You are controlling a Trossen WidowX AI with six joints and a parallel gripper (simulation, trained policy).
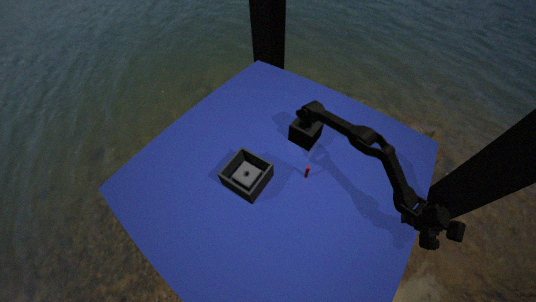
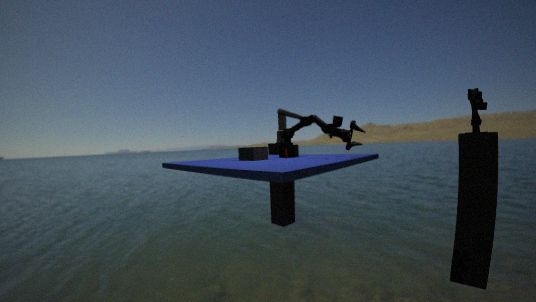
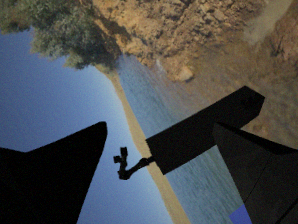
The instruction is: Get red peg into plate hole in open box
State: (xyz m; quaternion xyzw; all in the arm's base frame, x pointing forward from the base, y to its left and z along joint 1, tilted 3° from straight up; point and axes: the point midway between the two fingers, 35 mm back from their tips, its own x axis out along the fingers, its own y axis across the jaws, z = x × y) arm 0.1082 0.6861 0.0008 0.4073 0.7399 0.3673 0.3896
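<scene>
My gripper tip is 590 mm to the left of the red peg, 80 mm above it and 70 mm short of it. Also, from my gripper tip: dark box (780 mm to the right, 240 mm ahead, 100 mm below); then grey plate (780 mm to the right, 240 mm ahead, 80 mm below).
</scene>
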